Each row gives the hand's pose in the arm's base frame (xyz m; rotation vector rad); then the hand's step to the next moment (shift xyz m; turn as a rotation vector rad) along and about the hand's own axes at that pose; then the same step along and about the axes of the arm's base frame.
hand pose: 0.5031 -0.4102 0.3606 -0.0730 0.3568 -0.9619
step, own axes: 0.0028 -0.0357 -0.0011 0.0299 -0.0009 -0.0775
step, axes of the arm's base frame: -0.0271 -0.0227 0.0060 -0.0107 -0.0174 -0.0805
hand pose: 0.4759 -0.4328 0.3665 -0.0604 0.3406 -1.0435
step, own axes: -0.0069 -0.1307 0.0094 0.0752 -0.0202 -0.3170
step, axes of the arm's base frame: -0.1096 -0.0614 0.0380 -0.0791 -0.0392 -0.3143
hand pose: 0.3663 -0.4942 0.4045 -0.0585 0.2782 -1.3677
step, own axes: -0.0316 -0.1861 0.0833 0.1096 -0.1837 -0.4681
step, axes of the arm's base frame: -0.1645 -0.0176 0.1233 -0.2644 -0.0881 -0.4326
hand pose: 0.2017 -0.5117 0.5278 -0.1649 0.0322 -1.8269
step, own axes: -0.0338 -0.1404 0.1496 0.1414 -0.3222 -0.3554
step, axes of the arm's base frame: -0.1068 0.0788 0.1601 -0.3907 -0.0753 -0.3030
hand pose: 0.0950 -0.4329 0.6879 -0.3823 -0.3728 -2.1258
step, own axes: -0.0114 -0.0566 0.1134 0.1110 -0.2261 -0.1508
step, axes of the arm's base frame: -0.0266 0.0845 0.0914 -0.2677 -0.0219 -0.1185
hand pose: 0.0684 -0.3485 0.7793 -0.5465 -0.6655 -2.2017
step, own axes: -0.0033 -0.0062 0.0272 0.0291 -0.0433 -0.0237
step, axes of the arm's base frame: 0.0020 0.0220 0.0174 -0.0552 -0.0053 -0.0143
